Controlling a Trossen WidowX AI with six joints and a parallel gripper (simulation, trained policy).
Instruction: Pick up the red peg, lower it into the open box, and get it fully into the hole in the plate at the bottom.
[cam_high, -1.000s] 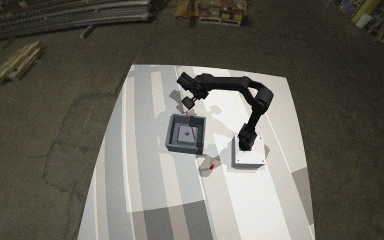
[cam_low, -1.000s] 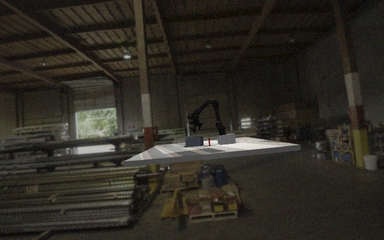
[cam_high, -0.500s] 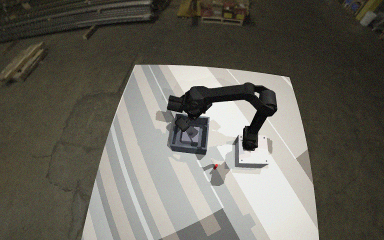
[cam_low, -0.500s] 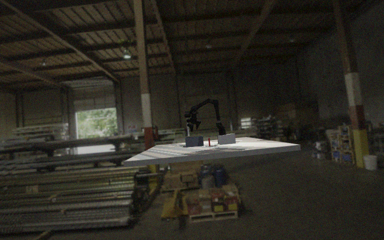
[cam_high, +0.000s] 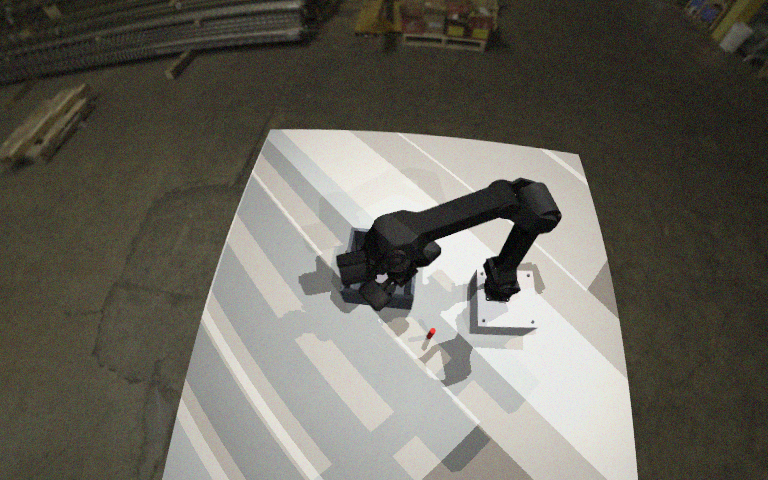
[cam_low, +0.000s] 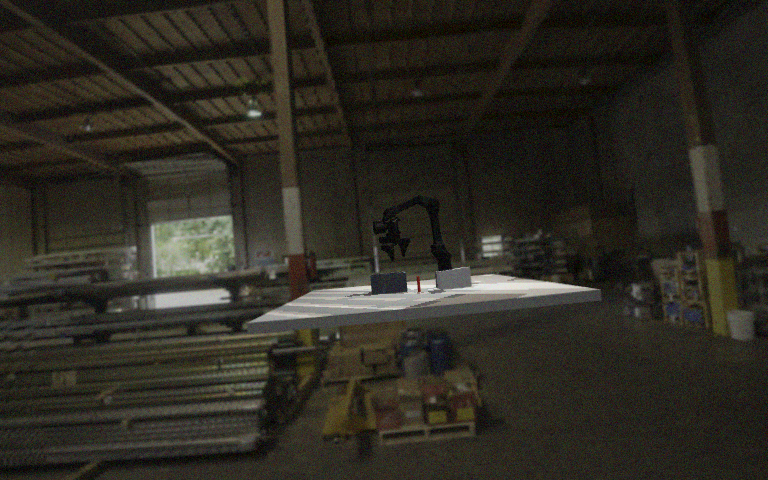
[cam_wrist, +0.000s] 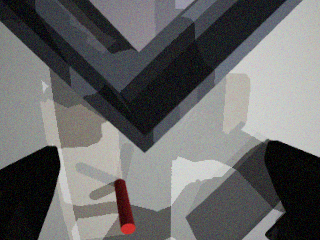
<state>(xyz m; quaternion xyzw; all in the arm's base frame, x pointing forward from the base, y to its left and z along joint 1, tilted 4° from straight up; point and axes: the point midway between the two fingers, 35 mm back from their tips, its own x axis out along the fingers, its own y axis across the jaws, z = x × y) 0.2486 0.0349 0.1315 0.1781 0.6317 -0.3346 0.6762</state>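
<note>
The red peg is 13 cm below my gripper tip, 10 cm to the left of it and 9 cm behind it. Also, from my gripper tip: plate: 13 cm below, 7 cm to the right, 6 cm ahead; grey box: 15 cm below, 7 cm to the right, 6 cm ahead.
</note>
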